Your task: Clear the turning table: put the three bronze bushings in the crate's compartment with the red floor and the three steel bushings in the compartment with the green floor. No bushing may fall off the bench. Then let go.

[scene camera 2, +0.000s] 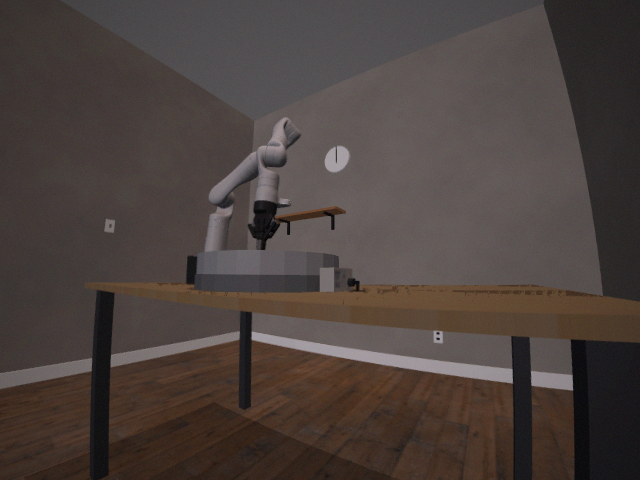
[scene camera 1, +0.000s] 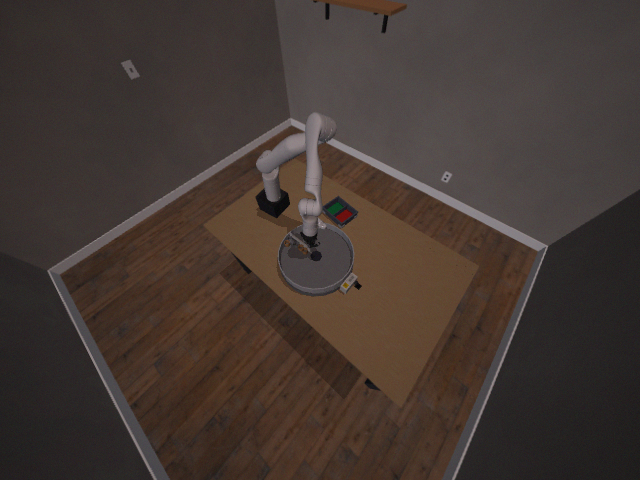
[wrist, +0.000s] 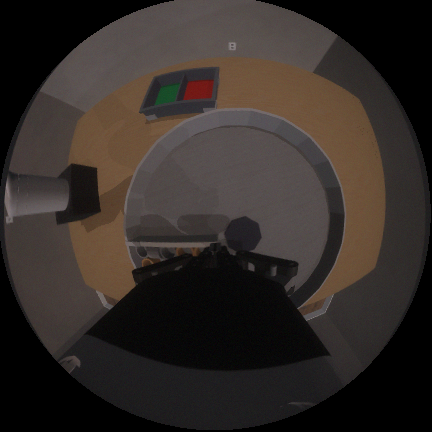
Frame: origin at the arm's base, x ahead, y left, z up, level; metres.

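Where they show: gripper, fingertip midpoint: (scene camera 1: 309,246) (wrist: 215,249); arm's base, link origin: (scene camera 1: 273,196) (wrist: 62,194).
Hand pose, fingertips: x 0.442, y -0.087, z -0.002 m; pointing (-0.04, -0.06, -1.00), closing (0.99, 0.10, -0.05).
Note:
Things, the pixels of their centre, and the offset from my fingertips. "pt": a spot on its surface instead. Level surfaces: height alone.
- dark central hub, body centre: (wrist: 242,234) (scene camera 1: 316,256) dx +0.042, dy +0.006, dz -0.057 m
- crate, body centre: (wrist: 181,90) (scene camera 1: 339,211) dx -0.103, dy +0.351, dz -0.089 m
- small control box, surface spot: (scene camera 2: 334,279) pt dx +0.298, dy -0.017, dz -0.084 m
- bench, surface height: dz -0.114 m
The round grey turning table (scene camera 1: 330,273) (scene camera 2: 268,263) (wrist: 280,175) has a raised rim, a dark central hub (scene camera 1: 315,255) (wrist: 243,234) and a thin straight wall (wrist: 170,244). Bronze bushings (scene camera 1: 301,250) (wrist: 148,262) and steel bushings (wrist: 164,252) stand beside this wall on the turning table; the arm partly hides the group. My gripper (scene camera 2: 261,247) (wrist: 215,249) is shut and empty, pointing down near the hub end of the wall. The crate (scene camera 1: 332,218) (wrist: 175,108) shows its green floor (scene camera 1: 335,208) (wrist: 167,94) and red floor (scene camera 1: 344,215) (wrist: 199,90), with no bushing visible on either.
A small control box (scene camera 1: 348,283) (scene camera 2: 334,279) stands against the turning table's outer side. The arm's black base (scene camera 1: 272,201) (wrist: 80,194) stands on the bench (scene camera 1: 403,310) (scene camera 2: 439,310) (wrist: 365,200). A wall shelf (scene camera 1: 361,4) (scene camera 2: 310,213) is mounted behind and above the bench.

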